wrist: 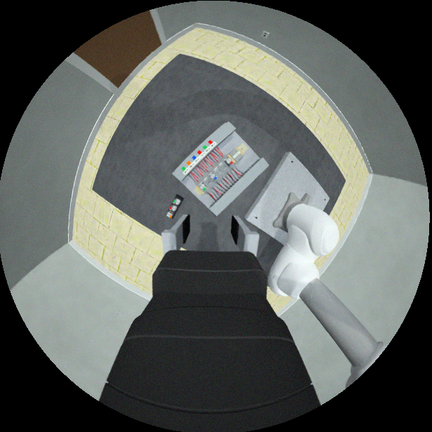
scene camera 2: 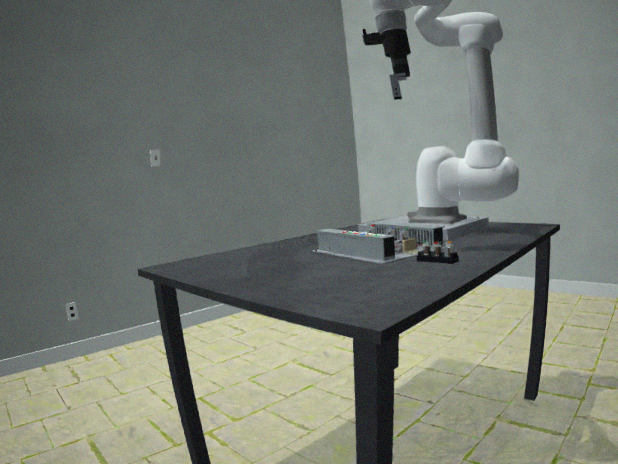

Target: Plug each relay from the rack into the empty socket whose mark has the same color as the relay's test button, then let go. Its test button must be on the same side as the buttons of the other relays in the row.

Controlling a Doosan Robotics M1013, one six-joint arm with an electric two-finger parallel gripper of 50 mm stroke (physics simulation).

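Observation:
There's the gripper (scene camera 2: 397,98), and the wrist view has the gripper (wrist: 210,223) as well. There's also a panel (wrist: 234,140).

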